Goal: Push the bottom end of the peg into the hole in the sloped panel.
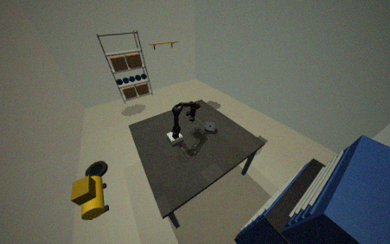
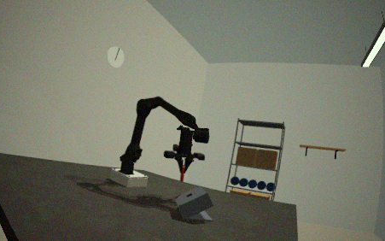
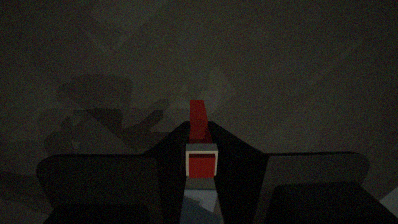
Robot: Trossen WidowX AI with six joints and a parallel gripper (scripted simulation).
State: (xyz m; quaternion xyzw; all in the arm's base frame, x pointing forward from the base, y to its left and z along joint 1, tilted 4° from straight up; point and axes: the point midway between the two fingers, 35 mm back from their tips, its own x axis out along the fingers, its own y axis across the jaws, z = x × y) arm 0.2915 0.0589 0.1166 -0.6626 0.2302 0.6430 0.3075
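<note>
The panel is 15 cm ahead of my gripper tip, 18 cm to the right of it and 8 cm below it. Round my gripper tip: red square peg: 2 cm above.
</note>
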